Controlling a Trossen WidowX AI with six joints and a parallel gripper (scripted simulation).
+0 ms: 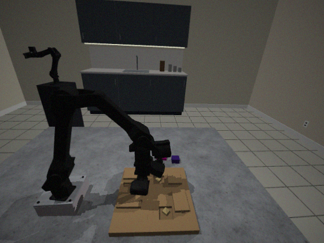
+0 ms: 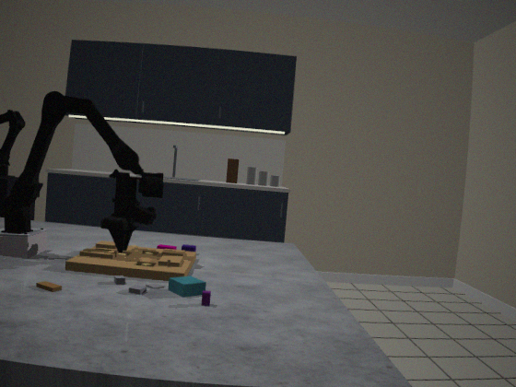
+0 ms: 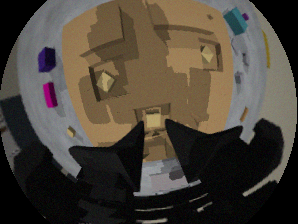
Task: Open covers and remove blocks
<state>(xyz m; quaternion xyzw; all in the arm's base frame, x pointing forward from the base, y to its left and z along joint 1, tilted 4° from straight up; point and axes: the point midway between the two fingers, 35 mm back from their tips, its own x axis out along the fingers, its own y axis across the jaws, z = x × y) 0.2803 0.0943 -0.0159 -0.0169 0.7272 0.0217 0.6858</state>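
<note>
My gripper tip is now 40 mm short of the tan puzzle board and 10 mm above it. Round my gripper tip: purple block 130 mm ahead, 220 mm to the left, 10 mm below; then magenta block 50 mm ahead, 240 mm to the left, 20 mm below; then teal block 250 mm ahead, 220 mm to the right, 10 mm below.
</note>
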